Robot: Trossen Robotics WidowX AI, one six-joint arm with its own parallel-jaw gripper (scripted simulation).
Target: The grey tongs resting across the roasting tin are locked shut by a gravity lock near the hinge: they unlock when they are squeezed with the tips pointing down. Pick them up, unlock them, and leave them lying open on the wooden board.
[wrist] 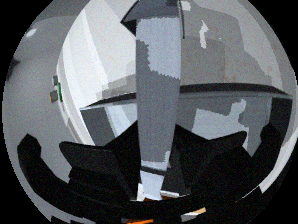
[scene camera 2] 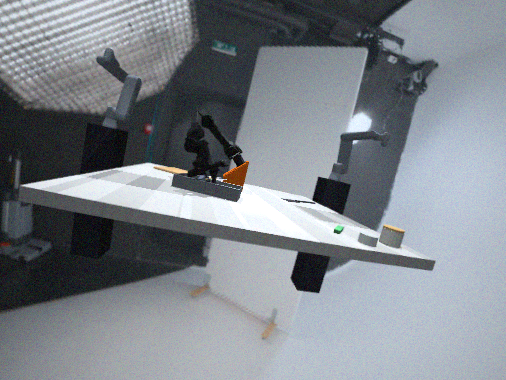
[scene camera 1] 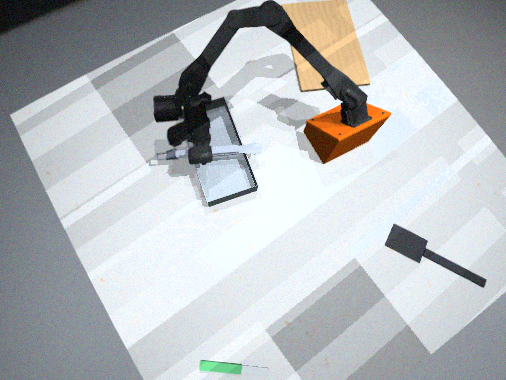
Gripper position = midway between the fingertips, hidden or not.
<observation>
I see my gripper (scene camera 1: 204, 162), a dark spatula (scene camera 1: 403, 241) and a roasting tin (scene camera 2: 223, 190).
My gripper shows as well in the wrist view (wrist: 151, 121). The wrist view does not show the dark spatula, which is hidden by my gripper.
</observation>
